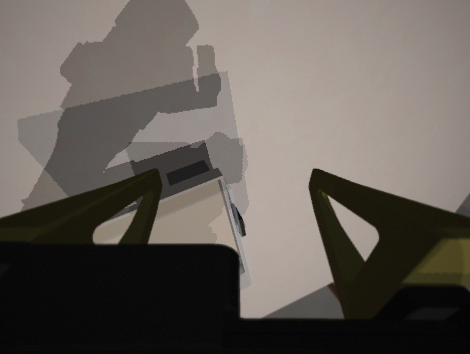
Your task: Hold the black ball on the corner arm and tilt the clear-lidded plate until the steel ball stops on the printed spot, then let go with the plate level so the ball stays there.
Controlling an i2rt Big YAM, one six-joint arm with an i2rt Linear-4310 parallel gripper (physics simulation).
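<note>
The clear-lidded plate (pixel 182 220), with a pale floor and a thin clear rim, shows in part at left of centre, beyond the left finger and the black gripper body. Its far right corner and right edge show; the rest is hidden. A small dark piece (pixel 240 220) sits at its right edge. The steel ball, the printed spot and the black ball on the corner arm do not show. My gripper (pixel 235 177) is open and empty, its fingers wide apart. The plate's right edge shows between the fingertips, nearer the left finger.
A dark strip (pixel 188 172) lies along the plate's far edge. Large shadows of the arm and plate fall on the pale table top (pixel 360 100). A grey surface (pixel 305 306) shows at the lower right, beyond the table's edge, beside the right finger.
</note>
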